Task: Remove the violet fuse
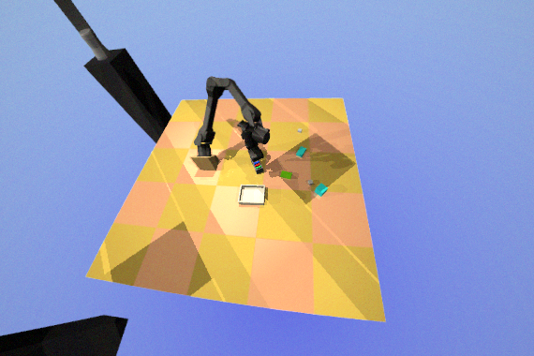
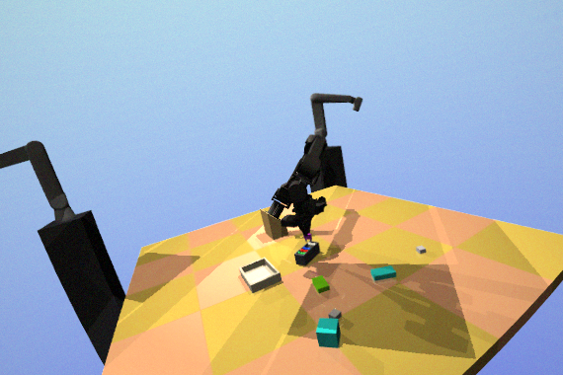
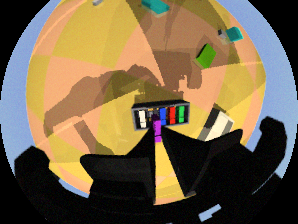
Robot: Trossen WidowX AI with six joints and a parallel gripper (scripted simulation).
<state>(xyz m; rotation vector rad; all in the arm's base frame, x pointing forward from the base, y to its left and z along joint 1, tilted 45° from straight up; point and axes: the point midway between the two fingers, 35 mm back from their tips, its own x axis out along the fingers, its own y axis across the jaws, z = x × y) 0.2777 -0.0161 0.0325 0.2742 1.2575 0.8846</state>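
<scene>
Right now my gripper tip is 200 mm to the left of the pale tray and 80 mm above it. Also, from my gripper tip: violet fuse 10 mm below; then green flat block 180 mm ahead, 80 mm to the right, 80 mm below; then cyan flat block 270 mm ahead, 80 mm to the left, 80 mm below.
</scene>
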